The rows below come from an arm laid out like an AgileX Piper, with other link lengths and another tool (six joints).
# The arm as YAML. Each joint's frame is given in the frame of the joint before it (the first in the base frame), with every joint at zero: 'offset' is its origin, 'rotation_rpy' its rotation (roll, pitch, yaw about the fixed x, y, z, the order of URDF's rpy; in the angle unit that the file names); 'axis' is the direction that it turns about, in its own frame. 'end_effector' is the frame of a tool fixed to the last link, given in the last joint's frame.
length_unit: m
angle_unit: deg
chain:
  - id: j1
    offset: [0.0, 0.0, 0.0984]
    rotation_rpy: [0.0, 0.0, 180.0]
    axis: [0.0, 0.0, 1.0]
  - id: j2
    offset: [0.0, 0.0, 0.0]
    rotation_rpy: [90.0, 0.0, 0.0]
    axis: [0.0, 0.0, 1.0]
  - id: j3
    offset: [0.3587, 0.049, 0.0]
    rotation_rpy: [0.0, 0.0, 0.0]
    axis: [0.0, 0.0, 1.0]
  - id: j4
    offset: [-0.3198, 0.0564, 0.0]
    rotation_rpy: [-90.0, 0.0, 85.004]
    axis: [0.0, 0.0, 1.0]
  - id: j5
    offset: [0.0, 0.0, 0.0]
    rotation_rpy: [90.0, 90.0, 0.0]
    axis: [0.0, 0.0, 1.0]
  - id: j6
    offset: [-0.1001, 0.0, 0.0]
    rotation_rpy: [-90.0, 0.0, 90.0]
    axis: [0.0, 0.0, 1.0]
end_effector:
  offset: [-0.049, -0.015, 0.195]
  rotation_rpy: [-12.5, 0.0, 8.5]
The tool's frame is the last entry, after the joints.
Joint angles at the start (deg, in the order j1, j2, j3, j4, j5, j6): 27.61 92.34 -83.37 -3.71 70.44 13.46
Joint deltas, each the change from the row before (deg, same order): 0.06 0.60 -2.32 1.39 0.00 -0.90; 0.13 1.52 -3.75 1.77 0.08 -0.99; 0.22 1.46 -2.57 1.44 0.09 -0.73; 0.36 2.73 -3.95 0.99 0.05 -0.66; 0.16 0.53 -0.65 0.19 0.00 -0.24; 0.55 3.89 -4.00 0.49 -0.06 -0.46; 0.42 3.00 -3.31 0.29 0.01 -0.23; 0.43 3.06 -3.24 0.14 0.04 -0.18; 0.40 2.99 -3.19 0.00 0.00 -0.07
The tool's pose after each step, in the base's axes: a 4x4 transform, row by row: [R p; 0 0 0 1], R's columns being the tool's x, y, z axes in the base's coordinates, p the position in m. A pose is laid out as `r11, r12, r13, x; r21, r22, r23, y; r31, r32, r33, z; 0, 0, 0, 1`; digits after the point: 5 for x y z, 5 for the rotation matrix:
0.95043, 0.06874, 0.30326, 0.38071; 0.10722, -0.98790, -0.11210, 0.21477; 0.29188, 0.13906, -0.94629, 0.17392; 0, 0, 0, 1
0.94206, 0.08404, 0.32475, 0.39335; 0.11216, -0.99130, -0.06885, 0.23193; 0.31614, 0.10128, -0.94329, 0.18695; 0, 0, 0, 1
0.93827, 0.09943, 0.33130, 0.40100; 0.11870, -0.99219, -0.03839, 0.24568; 0.32489, 0.07534, -0.94274, 0.19270; 0, 0, 0, 1
0.93212, 0.11606, 0.34306, 0.41623; 0.12804, -0.99169, -0.01238, 0.26242; 0.33877, 0.05546, -0.93923, 0.19680; 0, 0, 0, 1
0.93084, 0.12276, 0.34418, 0.41831; 0.13350, -0.99102, -0.00758, 0.26600; 0.34016, 0.05301, -0.93887, 0.19672; 0, 0, 0, 1
0.92834, 0.13995, 0.34438, 0.43554; 0.14745, -0.98906, 0.00445, 0.28347; 0.34124, 0.04665, -0.93882, 0.18979; 0, 0, 0, 1
0.92560, 0.15098, 0.34708, 0.44910; 0.15595, -0.98767, 0.01374, 0.29700; 0.34488, 0.04141, -0.93773, 0.18483; 0, 0, 0, 1
0.92334, 0.16135, 0.34844, 0.46214; 0.16490, -0.98611, 0.01964, 0.30982; 0.34677, 0.03932, -0.93713, 0.17778; 0, 0, 0, 1
0.92082, 0.16921, 0.35136, 0.47504; 0.17190, -0.98483, 0.02377, 0.32180; 0.35005, 0.03851, -0.93594, 0.17015; 0, 0, 0, 1

